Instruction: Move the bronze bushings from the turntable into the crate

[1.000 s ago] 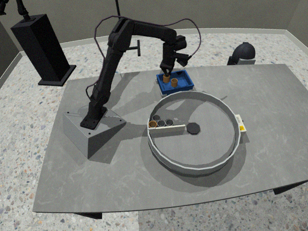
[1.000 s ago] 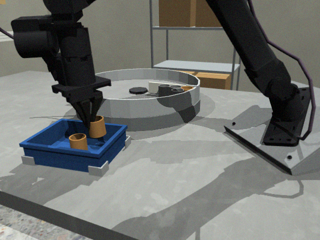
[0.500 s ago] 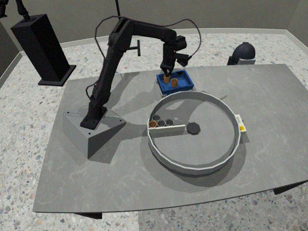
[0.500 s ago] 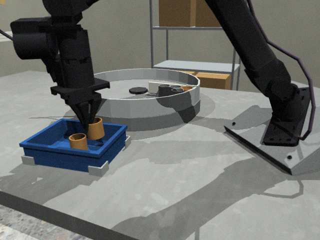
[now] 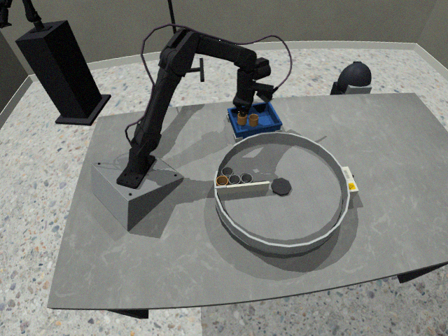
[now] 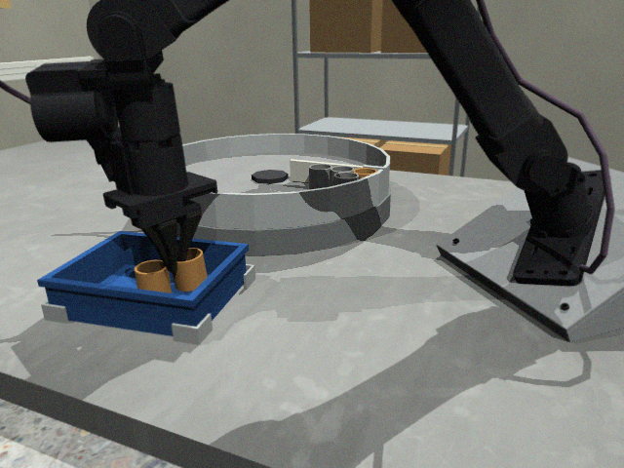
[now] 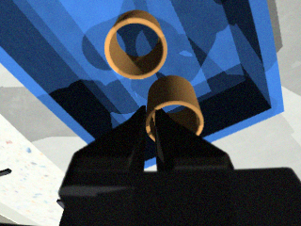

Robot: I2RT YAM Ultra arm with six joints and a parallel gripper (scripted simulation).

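Right now my hand is 4 cm short of the blue crate and 3 cm above it. The rest, counted from my hand: turntable (33 cm to the right, 16 cm ahead).
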